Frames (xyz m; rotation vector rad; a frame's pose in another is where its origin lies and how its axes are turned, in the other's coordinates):
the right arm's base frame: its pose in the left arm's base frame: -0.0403 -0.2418 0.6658 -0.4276 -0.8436 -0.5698
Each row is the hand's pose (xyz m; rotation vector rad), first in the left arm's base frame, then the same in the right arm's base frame.
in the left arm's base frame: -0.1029 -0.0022 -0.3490 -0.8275 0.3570 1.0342
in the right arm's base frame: -0.9088 0.2766 -0.4345 -0.0509 0.5941 1.9068
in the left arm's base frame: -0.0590 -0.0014 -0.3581 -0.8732 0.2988 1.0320
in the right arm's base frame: -0.8928 0.3057 -0.4646 -0.0781 0.5204 1.8974
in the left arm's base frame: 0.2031 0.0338 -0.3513 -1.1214 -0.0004 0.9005
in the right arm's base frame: -0.7584 0.4955 -0.5908 -0.2726 0.1797 1.7394
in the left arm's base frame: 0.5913 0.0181 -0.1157 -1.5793 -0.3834 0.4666
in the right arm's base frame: -0.3604 0.6951 -0.6813 -0.7334 -0.2426 1.3289
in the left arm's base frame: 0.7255 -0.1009 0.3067 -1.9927 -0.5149 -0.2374
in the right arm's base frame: 0.0812 0.6325 -0.5732 -1.2906 -0.4025 0.7580
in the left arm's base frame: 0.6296 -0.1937 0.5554 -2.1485 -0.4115 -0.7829
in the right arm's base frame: 0.2548 0.4691 -0.4222 -1.6327 -0.3299 0.3426
